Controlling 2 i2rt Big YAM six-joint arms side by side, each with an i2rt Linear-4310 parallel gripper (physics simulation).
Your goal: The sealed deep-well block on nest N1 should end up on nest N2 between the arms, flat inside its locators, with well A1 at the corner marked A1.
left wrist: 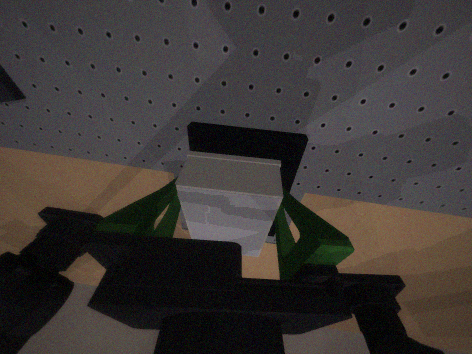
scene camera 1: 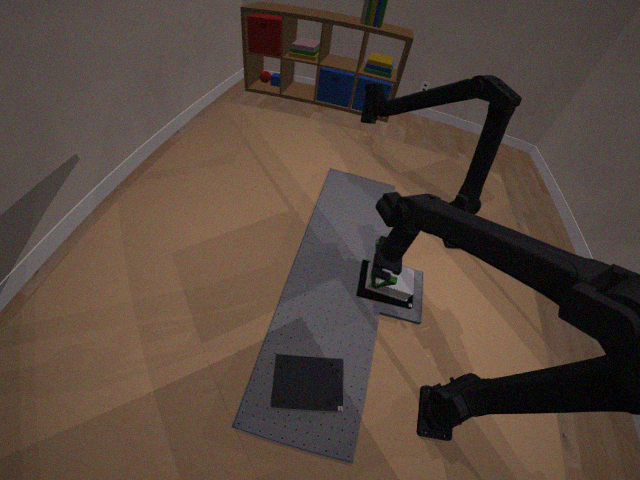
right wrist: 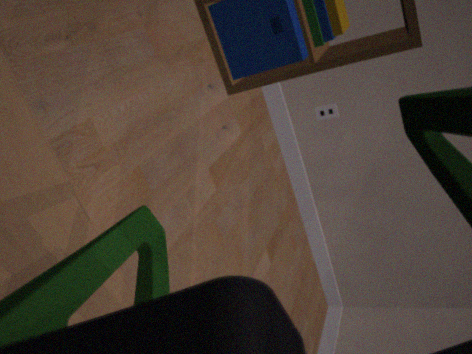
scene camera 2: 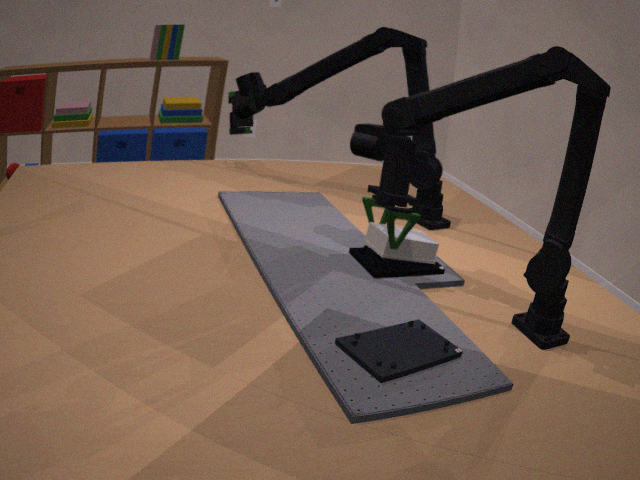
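The white sealed block is held over black nest N2. In scene camera 2 it is tilted, its right end lower and close to the nest; whether it touches is unclear. My left gripper is shut on the block, a green finger on each side. Nest N2's white corner mark shows; well A1 cannot be made out. Nest N1 bears no block. My right gripper is open and empty, raised far away.
A grey perforated base plate lies under both nests. The left arm's base stands beside it. The right arm's base is farther back. A wooden shelf stands behind.
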